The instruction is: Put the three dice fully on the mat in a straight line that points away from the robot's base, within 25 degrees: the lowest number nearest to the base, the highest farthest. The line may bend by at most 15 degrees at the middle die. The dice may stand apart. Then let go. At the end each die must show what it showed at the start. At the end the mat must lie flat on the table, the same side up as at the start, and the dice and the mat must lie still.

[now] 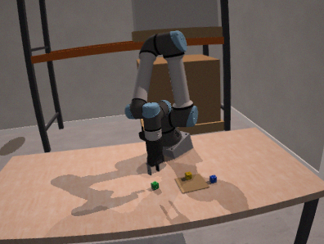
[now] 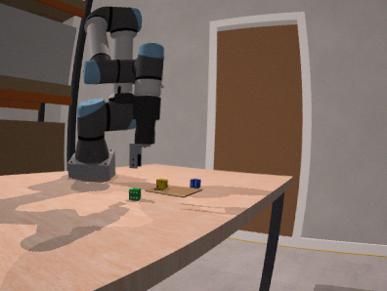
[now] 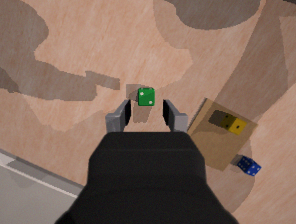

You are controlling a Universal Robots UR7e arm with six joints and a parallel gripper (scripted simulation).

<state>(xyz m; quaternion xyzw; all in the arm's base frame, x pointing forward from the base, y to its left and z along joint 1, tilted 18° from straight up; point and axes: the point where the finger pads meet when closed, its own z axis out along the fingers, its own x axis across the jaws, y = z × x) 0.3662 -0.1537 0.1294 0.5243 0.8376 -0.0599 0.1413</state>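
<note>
Now: hand 9 cm above the green die. The rest, counted from my hand: tan mat (18 cm to the left, 11 cm below, 2 cm ahead); blue die (29 cm to the left, 9 cm below, 5 cm ahead); yellow die (18 cm to the left, 9 cm below, 2 cm behind).
</note>
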